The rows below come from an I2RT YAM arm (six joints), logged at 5 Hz.
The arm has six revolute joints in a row. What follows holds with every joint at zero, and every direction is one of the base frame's. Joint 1 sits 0.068 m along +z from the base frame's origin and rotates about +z. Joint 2 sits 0.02 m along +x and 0.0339 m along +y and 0.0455 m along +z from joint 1 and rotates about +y. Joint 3 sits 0.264 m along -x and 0.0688 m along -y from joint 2 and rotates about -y. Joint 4 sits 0.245 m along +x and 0.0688 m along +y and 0.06 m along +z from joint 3 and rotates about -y. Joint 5 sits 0.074 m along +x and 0.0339 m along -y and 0.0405 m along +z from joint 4 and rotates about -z. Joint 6 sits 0.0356 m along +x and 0.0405 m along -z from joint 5 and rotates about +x. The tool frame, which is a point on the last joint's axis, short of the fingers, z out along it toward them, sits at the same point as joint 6; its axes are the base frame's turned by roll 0, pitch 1.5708 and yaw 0 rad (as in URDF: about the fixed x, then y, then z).
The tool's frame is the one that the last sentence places.
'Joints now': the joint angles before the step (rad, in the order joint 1, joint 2, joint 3, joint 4, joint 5, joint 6). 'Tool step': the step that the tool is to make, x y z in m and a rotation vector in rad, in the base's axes. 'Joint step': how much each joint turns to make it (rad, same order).
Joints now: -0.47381, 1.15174, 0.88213, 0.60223, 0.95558, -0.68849
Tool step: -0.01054, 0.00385, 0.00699, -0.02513, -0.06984, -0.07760
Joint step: 0.00037, -0.02250, -0.01767, 0.10030, 0.07582, -0.03754
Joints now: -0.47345, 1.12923, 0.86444, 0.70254, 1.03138, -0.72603
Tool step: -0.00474, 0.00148, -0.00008, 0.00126, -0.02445, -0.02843
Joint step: -0.00132, -0.01317, -0.01328, 0.02250, 0.02976, -0.00140
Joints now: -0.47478, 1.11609, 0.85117, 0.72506, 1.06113, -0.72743
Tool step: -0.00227, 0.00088, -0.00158, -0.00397, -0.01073, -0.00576
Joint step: -0.00071, -0.00702, -0.01403, 0.02024, 0.00513, -0.00215
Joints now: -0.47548, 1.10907, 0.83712, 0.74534, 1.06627, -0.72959
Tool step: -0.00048, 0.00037, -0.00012, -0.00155, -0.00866, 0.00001
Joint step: 0.00059, -0.00153, -0.00271, 0.00591, 0.00170, 0.00421
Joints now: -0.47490, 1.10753, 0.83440, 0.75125, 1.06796, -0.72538
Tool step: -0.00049, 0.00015, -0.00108, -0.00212, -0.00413, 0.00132
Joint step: -0.00050, -0.00153, -0.00619, 0.00776, -0.00162, 0.00175
